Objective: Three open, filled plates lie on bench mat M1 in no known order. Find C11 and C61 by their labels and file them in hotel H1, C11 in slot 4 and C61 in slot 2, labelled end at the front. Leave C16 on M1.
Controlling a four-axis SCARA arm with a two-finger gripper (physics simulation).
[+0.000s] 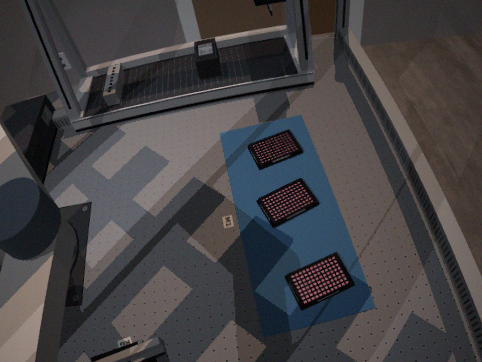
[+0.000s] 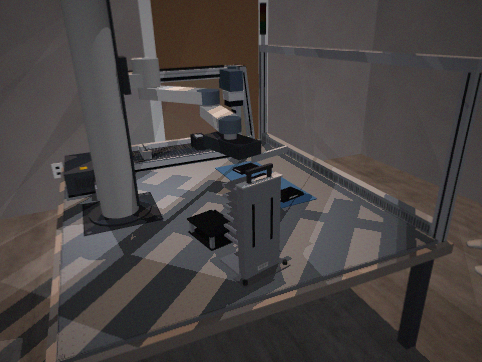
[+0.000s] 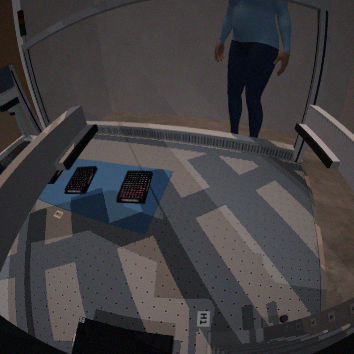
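Seen in the pictures: gripper, fingertip midpoint: (image 2: pixel 268 143) (image 3: pixel 198 108); arm's base at its link origin: (image 2: pixel 121 214).
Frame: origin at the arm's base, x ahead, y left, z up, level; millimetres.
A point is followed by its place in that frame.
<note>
Three black plates with pink wells lie apart on the blue mat M1 (image 1: pixel 320 235) (image 2: pixel 227 172) @[z 15, x 535, y 168 mm] (image 3: pixel 160 179): a far plate (image 1: pixel 275 149) @[z 29, x 677, y 197 mm], a middle plate (image 1: pixel 288 202) @[z 29, x 678, y 28 mm] and a near plate (image 1: pixel 319 280) @[z 29, x 706, y -179 mm] (image 3: pixel 135 187) @[z 29, x 694, y -188 mm]. Their labels are too small to read, so I cannot tell which is C11, C61 or C16. The grey hotel H1 (image 2: pixel 260 220) @[z 201, x 351, y -630 mm] stands upright, seen from its side; its slots are too hard to see into to tell their contents. My gripper (image 2: pixel 257 141) (image 3: pixel 198 108) @[z 358, x 488, y -415 mm] is open and empty, high above the bench, with its fingers wide apart.
A low black stand (image 2: pixel 207 227) @[z 73, x 261, y -387 mm] (image 3: pixel 122 337) @[z 73, x 333, y -348 mm] is beside the hotel. The arm's column (image 2: pixel 107 125) @[z 402, x 1, y -75 mm] rises at the left. A framed dark deck (image 1: pixel 165 70) @[z 62, x 378, y 607 mm] carries a small black box (image 1: pixel 206 57) @[z 132, x 531, y 528 mm] and a pale block (image 1: pixel 113 84) @[z 107, x 215, y 533 mm]. A person (image 3: pixel 254 65) stands beyond the guard.
</note>
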